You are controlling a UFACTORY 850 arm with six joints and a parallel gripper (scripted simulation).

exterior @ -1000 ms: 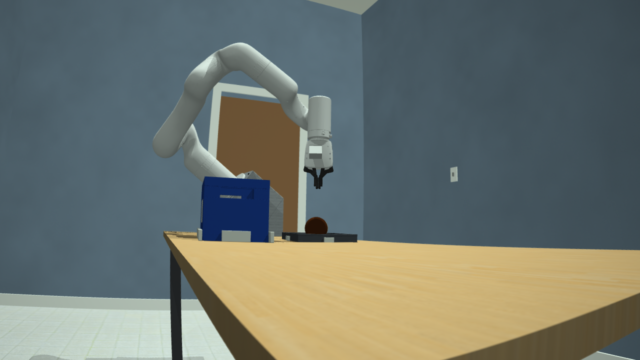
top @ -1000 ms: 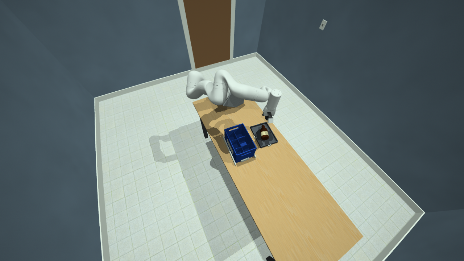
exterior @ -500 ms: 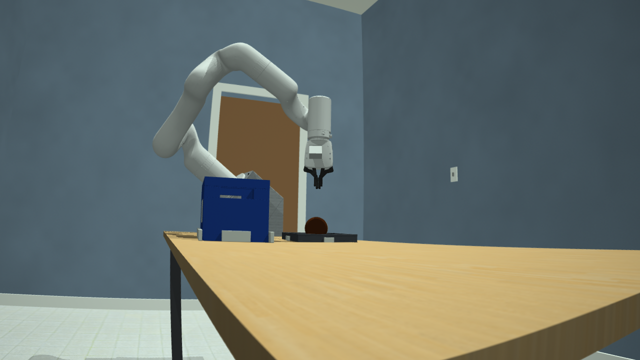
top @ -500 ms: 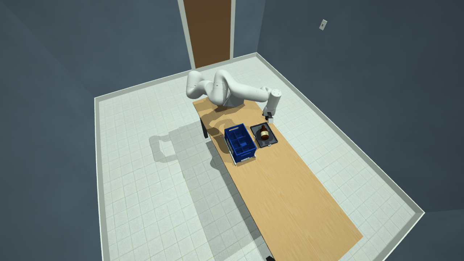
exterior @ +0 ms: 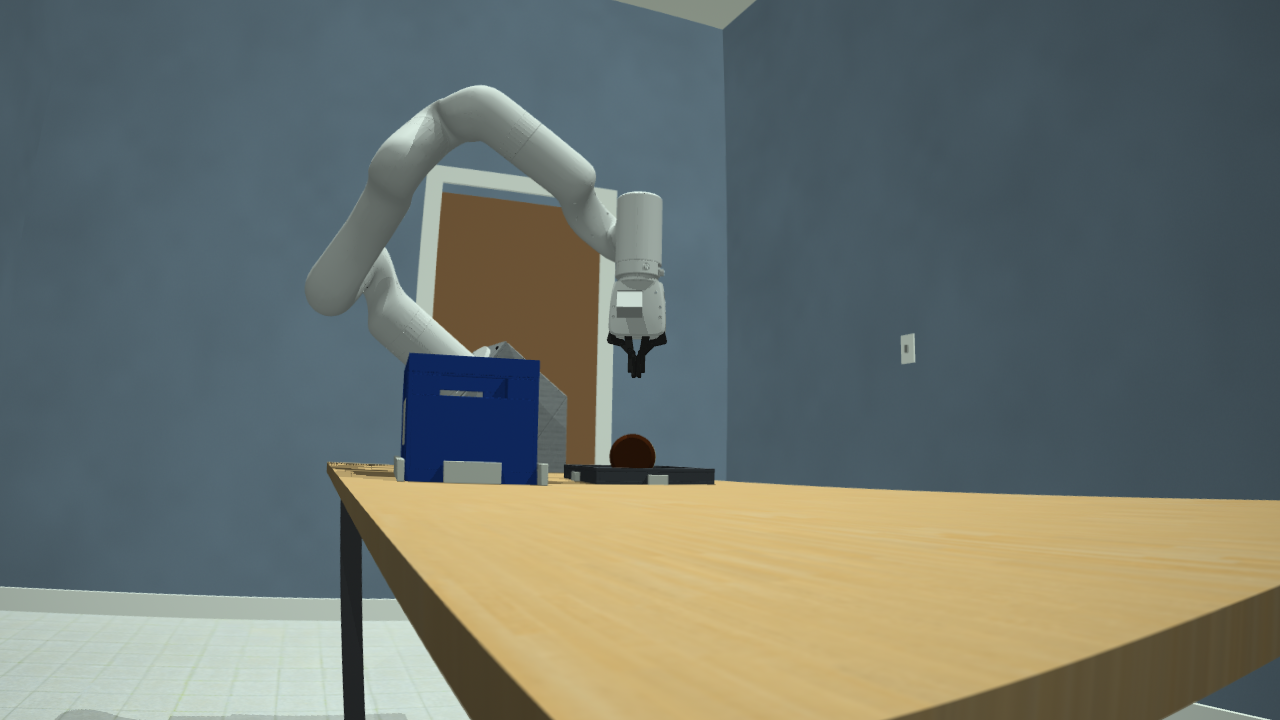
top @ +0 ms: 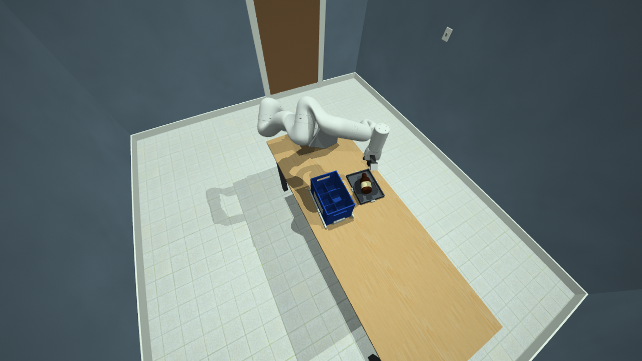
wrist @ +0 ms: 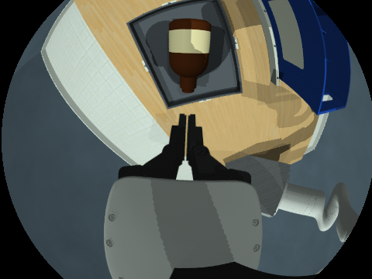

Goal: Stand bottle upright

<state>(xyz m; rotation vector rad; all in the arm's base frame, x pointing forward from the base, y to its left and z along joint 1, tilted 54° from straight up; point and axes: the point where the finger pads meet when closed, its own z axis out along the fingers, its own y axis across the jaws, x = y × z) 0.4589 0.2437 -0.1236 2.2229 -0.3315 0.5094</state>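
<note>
Right now my hand is 16 cm above the bottle, 5 cm short of it and 2 cm to the left of it. Also, from my hand: dark tray 19 cm below, 6 cm ahead, 2 cm to the right; then blue crate 32 cm to the right, 12 cm below, 8 cm ahead.
</note>
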